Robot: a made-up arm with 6 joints. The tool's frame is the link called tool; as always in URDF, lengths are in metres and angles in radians. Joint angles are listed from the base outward. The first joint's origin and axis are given. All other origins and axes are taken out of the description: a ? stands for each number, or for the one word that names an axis. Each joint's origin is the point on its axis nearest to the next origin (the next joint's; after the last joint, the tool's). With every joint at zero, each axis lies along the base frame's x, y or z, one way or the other. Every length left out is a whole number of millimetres.
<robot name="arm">
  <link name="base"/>
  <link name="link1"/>
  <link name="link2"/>
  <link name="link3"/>
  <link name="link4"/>
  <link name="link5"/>
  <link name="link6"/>
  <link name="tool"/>
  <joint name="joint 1" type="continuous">
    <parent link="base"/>
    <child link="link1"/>
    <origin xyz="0 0 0.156"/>
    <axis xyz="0 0 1"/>
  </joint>
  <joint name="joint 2" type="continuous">
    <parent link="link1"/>
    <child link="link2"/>
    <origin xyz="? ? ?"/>
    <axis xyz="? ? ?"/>
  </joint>
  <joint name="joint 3" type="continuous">
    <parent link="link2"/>
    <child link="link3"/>
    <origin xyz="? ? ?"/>
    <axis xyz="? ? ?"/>
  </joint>
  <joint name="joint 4" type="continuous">
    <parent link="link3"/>
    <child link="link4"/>
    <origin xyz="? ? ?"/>
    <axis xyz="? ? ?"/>
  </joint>
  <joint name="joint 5" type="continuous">
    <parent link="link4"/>
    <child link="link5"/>
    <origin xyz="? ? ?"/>
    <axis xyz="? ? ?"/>
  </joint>
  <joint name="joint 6" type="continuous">
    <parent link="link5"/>
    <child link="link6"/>
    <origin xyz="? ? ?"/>
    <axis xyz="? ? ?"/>
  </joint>
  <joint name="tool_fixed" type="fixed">
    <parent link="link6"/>
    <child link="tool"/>
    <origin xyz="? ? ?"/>
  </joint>
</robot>
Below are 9 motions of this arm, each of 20 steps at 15 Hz.
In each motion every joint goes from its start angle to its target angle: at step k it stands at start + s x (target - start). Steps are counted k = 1, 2, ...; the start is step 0. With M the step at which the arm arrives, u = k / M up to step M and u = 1 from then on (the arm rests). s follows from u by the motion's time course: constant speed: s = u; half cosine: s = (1 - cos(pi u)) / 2; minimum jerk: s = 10 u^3 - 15 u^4 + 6 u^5.
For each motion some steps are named. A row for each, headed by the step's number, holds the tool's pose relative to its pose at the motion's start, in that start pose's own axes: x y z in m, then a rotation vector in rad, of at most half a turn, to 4 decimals.
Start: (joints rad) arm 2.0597 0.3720 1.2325 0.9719 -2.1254 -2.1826
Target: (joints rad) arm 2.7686 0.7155 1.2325 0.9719 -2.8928 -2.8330
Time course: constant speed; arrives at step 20
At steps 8, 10, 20:
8: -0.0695 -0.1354 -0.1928 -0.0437 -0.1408 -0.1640
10: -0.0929 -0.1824 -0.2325 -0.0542 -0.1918 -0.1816
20: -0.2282 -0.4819 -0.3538 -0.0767 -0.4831 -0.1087

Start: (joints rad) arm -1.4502 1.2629 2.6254 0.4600 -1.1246 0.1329
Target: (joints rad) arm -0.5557 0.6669 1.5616 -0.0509 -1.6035 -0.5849
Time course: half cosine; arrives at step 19
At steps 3, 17, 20:
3: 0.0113 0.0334 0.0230 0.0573 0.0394 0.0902
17: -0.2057 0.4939 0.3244 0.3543 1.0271 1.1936
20: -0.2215 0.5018 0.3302 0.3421 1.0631 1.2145

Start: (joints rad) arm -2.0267 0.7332 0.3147 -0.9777 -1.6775 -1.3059
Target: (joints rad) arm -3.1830 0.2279 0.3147 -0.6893 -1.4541 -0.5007
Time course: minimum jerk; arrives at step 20
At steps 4, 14, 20:
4: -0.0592 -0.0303 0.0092 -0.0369 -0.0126 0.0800
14: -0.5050 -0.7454 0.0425 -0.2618 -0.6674 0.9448
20: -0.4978 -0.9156 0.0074 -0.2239 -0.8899 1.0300

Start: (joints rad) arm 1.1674 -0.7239 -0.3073 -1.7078 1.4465 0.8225
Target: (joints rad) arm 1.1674 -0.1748 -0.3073 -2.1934 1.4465 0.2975
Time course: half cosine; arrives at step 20
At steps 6, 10, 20:
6: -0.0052 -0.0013 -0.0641 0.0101 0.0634 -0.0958
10: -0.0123 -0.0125 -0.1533 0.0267 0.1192 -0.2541
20: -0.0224 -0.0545 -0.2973 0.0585 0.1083 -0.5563

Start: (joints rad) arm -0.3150 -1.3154 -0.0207 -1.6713 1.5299 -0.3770
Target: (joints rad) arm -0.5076 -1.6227 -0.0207 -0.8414 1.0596 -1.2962
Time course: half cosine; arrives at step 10
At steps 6, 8, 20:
6: 0.0245 0.1599 0.0449 0.6393 0.6314 0.3973
8: 0.0166 0.2315 0.0692 0.7892 0.9142 0.4808
20: 0.0104 0.2596 0.0800 0.8298 1.0243 0.5021

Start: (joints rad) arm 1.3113 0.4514 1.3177 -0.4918 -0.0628 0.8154
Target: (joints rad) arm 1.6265 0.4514 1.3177 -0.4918 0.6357 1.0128
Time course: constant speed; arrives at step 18
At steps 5, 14, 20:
5: 0.0091 0.0608 0.0124 0.0138 -0.1468 -0.0930
14: 0.0161 0.1688 0.0446 0.0630 -0.3689 -0.2999
20: 0.0153 0.2155 0.0629 0.0940 -0.4471 -0.4065

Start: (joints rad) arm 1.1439 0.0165 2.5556 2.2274 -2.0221 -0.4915
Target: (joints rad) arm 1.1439 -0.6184 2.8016 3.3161 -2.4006 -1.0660
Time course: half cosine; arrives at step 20
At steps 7, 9, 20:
7: 0.0483 -0.1025 0.1303 0.4451 0.1368 -0.3012
9: 0.0814 -0.1578 0.1923 0.6731 0.2109 -0.4852
20: 0.2621 -0.3673 0.3848 1.3797 0.4331 -1.3729

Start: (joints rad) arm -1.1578 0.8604 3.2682 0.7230 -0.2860 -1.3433
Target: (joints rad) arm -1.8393 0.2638 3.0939 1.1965 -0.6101 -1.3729
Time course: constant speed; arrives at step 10
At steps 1, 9, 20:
1: 0.0244 0.0383 0.0210 -0.0875 -0.0257 0.0286
9: 0.0575 0.4467 0.0453 -0.6357 -0.3595 0.3069
20: 0.0381 0.4996 0.0295 -0.6802 -0.4133 0.3494

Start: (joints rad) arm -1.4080 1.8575 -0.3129 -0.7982 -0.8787 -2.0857
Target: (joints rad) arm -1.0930 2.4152 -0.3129 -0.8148 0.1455 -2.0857
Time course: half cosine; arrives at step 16
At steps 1, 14, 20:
1: 0.0026 0.0011 0.0007 0.0024 -0.0008 0.0089
14: 0.1886 0.1214 0.1652 0.0372 -0.1386 0.9492
20: 0.1923 0.1263 0.1751 0.0296 -0.1463 0.9877

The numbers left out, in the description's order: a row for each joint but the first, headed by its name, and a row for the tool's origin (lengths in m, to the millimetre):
joint 2: xyz 0 0 0, axis 0 1 0
joint 3: xyz 0 0 0.587, axis 0 -1 0
joint 4: xyz 0.591 0 0, axis -1 0 0
joint 5: xyz 0 -0.172 0, axis 0 -1 0
joint 6: xyz 0 0 0, axis -1 0 0
tool: xyz 0 0 0

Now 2 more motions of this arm.
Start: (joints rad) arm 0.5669 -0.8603 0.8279 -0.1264 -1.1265 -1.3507
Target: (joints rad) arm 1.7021 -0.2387 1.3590 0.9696 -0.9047 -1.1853
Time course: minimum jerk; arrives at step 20
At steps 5, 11, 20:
5: 0.0370 -0.0069 0.0609 -0.0032 -0.0063 0.0135
11: 0.2752 -0.0736 0.2193 -0.0454 -0.0239 0.0661
20: 0.4650 -0.1183 0.1763 -0.1117 -0.0252 0.1183

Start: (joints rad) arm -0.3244 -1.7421 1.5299 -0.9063 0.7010 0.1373
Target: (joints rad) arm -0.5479 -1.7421 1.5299 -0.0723 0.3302 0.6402
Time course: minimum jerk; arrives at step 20
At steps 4, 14, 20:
4: -0.0015 0.0099 -0.0025 -0.0599 0.0256 0.0403
14: -0.0329 0.1810 -0.0312 -0.9004 0.2126 0.6102
20: -0.0449 0.2246 -0.0366 -1.0825 0.2118 0.7310

